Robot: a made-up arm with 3 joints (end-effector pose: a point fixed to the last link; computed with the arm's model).
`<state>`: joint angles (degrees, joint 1 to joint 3).
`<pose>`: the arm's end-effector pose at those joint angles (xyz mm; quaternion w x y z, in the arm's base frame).
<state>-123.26 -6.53 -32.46</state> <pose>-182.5 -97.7 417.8 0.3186 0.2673 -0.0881 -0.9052</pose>
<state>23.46 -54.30 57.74</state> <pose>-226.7 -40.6 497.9 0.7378 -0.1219 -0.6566 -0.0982</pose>
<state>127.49 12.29 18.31</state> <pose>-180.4 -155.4 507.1 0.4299 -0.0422 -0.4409 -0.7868</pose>
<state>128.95 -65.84 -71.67</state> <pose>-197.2 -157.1 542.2 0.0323 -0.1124 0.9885 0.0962</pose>
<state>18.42 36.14 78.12</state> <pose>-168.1 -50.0 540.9 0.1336 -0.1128 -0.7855 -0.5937</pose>
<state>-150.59 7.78 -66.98</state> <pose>-185.0 -128.6 401.3 0.5024 0.0230 -0.4784 -0.7199</pose>
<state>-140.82 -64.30 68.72</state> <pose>-239.3 -158.0 458.6 0.0052 0.8171 0.1980 -0.5414</pose>
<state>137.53 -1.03 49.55</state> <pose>-183.4 -150.1 520.1 0.4022 0.2059 -0.1963 -0.8702</pose>
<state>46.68 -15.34 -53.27</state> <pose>-181.5 -86.4 561.9 0.1633 -0.3037 -0.8691 0.3546</pose>
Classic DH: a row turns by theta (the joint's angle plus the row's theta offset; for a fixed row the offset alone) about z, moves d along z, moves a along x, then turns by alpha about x. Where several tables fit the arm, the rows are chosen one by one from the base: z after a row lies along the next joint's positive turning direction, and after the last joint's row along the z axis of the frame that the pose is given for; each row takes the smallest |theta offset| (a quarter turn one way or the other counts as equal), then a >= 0, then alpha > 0; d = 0 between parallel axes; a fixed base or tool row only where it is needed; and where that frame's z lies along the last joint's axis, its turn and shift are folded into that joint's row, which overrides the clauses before.
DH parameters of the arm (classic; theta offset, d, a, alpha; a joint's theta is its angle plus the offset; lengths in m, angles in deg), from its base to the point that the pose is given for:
base (fixed): -90 0.4868 0.101 -90
joint 1: -77.16 -0.2157 0.0263 -81.6
joint 2: 0 -0.0829 -0.0147 81.6
joint 3: 58.19 0.0495 0.0264 -120.11
tool (fixed): 135.94 0.0091 0 0

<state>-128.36 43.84 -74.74</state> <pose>-203.9 -75.1 387.0 0.7314 0.1171 -0.2416 -0.6268</pose>
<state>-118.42 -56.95 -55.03</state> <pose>-192.9 -123.7 419.2 0.0558 -0.1664 0.3742 0.9106</pose>
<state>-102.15 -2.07 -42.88</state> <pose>-182.6 -66.7 419.7 0.3246 0.2886 0.0159 -0.9006</pose>
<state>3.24 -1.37 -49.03</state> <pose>-182.6 -43.5 540.2 0.0054 -0.4376 -0.6970 0.5680</pose>
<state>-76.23 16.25 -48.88</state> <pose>-187.4 -27.1 446.3 0.3956 0.3788 0.2192 -0.8074</pose>
